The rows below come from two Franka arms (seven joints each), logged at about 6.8 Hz.
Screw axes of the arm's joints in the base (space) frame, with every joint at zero. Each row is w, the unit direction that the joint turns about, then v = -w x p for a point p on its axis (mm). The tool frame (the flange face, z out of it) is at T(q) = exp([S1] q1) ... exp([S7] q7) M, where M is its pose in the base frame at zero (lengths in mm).
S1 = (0, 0, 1, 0, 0, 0)
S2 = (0, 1, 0, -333, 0, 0)
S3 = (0, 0, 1, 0, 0, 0)
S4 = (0, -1, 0, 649, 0, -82.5)
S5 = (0, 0, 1, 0, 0, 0)
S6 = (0, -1, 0, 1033, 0, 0)
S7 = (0, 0, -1, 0, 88, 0)
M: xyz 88 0 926 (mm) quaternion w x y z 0 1 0 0
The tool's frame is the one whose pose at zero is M.
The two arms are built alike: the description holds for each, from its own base.
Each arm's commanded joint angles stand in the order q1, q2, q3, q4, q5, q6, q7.
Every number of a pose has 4 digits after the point. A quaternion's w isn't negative.
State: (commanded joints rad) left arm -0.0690 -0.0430 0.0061 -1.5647 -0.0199 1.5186 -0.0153; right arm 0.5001 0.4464 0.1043 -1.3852 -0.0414 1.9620 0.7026
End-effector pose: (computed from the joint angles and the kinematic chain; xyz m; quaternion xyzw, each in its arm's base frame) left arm 0.5348 -0.0358 0.6463 0.9997 -0.0243 -0.0019 0.0100; right arm 0.5883 0.3868 0.4697 -0.9966 0.0489 -0.0512 0.0423
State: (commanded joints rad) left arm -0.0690 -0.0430 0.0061 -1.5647 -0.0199 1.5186 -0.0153; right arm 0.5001 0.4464 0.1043 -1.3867 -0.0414 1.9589 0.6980
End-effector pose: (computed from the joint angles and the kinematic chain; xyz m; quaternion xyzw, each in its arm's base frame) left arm 0.5348 -0.0358 0.6463 0.9997 -0.0243 -0.0019 0.0100; right arm 0.5879 0.3866 0.4687 -0.9969 0.0466 -0.0494 0.0408
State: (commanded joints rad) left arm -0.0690 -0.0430 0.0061 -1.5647 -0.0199 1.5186 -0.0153; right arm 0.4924 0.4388 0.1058 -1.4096 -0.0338 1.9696 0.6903
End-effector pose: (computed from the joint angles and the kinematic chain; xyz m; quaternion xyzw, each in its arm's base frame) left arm 0.5348 -0.0358 0.6463 0.9997 -0.0243 -0.0019 0.0100; right arm 0.5875 0.3822 0.4639 -0.9970 0.0467 -0.0457 0.0420
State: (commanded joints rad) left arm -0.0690 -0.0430 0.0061 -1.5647 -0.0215 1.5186 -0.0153; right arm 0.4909 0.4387 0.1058 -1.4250 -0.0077 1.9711 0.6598
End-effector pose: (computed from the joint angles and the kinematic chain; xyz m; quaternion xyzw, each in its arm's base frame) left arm 0.5348 -0.0360 0.6463 0.9996 -0.0243 -0.0020 0.0108; right arm 0.5855 0.3820 0.4566 -0.9977 0.0364 -0.0335 0.0472
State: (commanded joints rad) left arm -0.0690 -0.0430 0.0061 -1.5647 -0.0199 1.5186 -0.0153; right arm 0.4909 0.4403 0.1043 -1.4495 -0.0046 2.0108 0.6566
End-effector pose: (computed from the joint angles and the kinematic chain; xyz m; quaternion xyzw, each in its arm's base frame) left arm 0.5348 -0.0358 0.6463 0.9997 -0.0243 -0.0019 0.0100; right arm 0.5863 0.3822 0.4474 -0.9973 0.0361 -0.0384 0.0521
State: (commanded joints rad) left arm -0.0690 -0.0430 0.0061 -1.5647 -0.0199 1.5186 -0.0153; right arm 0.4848 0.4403 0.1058 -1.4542 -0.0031 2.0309 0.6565
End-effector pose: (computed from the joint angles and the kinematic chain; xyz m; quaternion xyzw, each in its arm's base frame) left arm 0.5348 -0.0358 0.6463 0.9997 -0.0243 -0.0019 0.0100; right arm 0.5891 0.3801 0.4471 -0.9966 0.0388 -0.0442 0.0573
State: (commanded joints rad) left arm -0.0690 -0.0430 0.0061 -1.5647 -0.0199 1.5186 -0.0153; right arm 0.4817 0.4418 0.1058 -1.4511 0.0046 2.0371 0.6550
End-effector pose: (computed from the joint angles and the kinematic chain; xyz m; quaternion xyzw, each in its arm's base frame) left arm 0.5348 -0.0358 0.6463 0.9997 -0.0243 -0.0019 0.0100; right arm 0.5911 0.3792 0.4483 -0.9962 0.0412 -0.0454 0.0623
